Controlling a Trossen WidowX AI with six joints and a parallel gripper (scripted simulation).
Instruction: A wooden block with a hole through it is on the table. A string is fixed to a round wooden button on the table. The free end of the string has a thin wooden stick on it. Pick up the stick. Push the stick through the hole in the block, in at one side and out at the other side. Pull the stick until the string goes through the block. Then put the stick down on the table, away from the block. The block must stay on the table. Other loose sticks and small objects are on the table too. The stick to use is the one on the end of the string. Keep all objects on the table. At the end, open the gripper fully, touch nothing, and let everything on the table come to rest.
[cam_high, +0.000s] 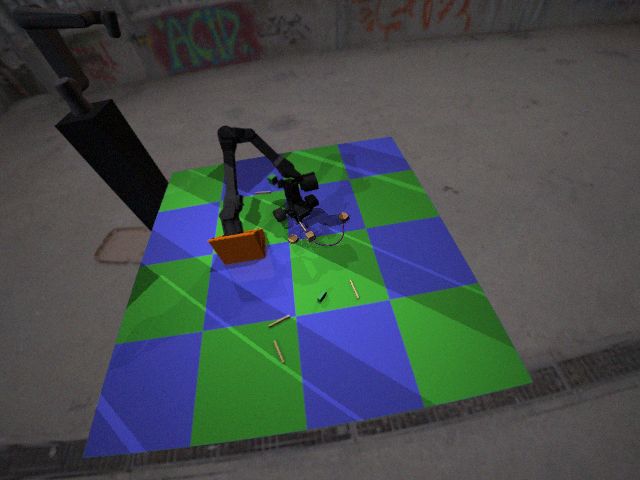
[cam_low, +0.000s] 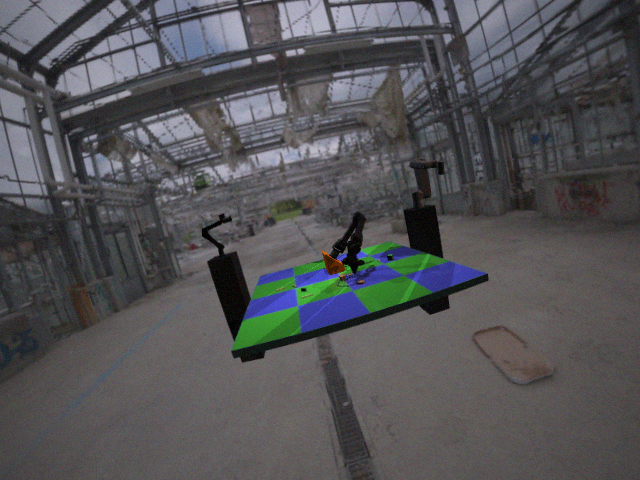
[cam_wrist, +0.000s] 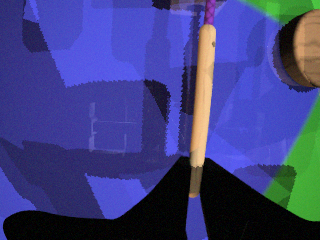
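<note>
My gripper tip is 60 mm to the left of the purple string, 20 mm short of it and 10 mm below it. The rest, counted from my gripper tip: thin wooden stick: 40 mm to the right, 20 mm ahead, 10 mm above; round wooden button: 190 mm ahead; wooden block: 90 mm to the right, 40 mm ahead, 10 mm above.
</note>
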